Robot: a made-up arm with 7 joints.
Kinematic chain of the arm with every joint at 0, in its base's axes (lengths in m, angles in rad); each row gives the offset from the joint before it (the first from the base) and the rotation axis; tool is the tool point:
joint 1: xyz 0 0.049 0 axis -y
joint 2: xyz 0 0.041 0 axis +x
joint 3: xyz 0 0 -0.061 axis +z
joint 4: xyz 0 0 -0.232 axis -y
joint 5: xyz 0 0 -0.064 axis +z
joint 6: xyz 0 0 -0.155 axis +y
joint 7: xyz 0 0 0 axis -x
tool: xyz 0 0 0
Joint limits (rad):
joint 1: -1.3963..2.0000
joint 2: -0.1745..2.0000
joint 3: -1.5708..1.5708
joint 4: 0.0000..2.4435
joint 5: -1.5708..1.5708
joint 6: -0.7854..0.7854
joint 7: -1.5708..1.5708
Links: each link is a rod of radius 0.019 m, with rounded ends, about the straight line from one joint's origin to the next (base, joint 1, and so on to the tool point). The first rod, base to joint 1, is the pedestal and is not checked.
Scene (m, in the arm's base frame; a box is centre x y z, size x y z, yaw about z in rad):
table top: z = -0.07
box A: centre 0.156 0.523 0 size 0.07 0.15 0.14 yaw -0.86
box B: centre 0.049 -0.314 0 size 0.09 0.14 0.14 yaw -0.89
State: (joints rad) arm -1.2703 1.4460 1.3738 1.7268 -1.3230 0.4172 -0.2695
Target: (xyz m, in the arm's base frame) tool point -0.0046 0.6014 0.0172
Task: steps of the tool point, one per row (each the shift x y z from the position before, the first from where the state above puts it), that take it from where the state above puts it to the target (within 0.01 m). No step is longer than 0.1 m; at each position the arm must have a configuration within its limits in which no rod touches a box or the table.
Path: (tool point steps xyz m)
1: 0.0210 0.0208 0.0657
2: -0.0019 0.0159 0.0735
3: -0.0261 0.0112 0.0726
4: -0.0480 0.0065 0.0635
5: -0.0636 0.0673 -0.0344
6: -0.0492 0.0541 -0.0629
7: -0.0249 0.0364 -0.0827
8: 0.0053 0.0158 -0.0904

